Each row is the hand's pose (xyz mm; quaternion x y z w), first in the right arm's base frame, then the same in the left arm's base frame.
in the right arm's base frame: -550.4 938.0 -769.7 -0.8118 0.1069 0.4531 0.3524
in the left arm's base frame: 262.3 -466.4 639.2 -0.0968 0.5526 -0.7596 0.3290
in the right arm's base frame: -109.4 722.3 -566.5 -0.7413 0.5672 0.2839 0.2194
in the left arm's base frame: -98.1 -80.2 582.1 0.3883 0.5005 -0.6406 0.4339
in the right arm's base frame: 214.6 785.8 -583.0 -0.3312 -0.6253 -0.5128 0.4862
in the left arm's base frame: -418.3 -42.4 655.0 0.2957 -0.0457 0.4735 0.8284
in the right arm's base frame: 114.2 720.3 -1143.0 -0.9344 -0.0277 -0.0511 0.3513
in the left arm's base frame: -463.1 -506.1 321.9 -0.0519 -0.6204 0.7612 0.1815
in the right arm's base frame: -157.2 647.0 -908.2 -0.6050 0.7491 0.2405 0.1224
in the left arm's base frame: -136.4 -342.7 349.0 0.5627 0.4118 -0.5034 0.5102
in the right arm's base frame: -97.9 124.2 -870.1 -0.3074 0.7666 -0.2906 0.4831
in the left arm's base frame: -154.4 -44.0 -85.4 0.7813 -0.0773 -0.6163 0.0615
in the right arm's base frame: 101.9 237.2 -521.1 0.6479 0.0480 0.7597 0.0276
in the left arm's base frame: -262.8 245.1 196.0 -0.4010 -0.4972 0.2274 0.7350
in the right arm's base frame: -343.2 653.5 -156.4 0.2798 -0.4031 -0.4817 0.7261
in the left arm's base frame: 237.5 237.6 700.0 0.2003 0.6140 0.3972 0.6520
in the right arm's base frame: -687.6 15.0 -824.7 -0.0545 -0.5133 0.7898 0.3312
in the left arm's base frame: 432.1 -102.9 -205.0 -0.8623 0.0050 -0.3314 0.3828
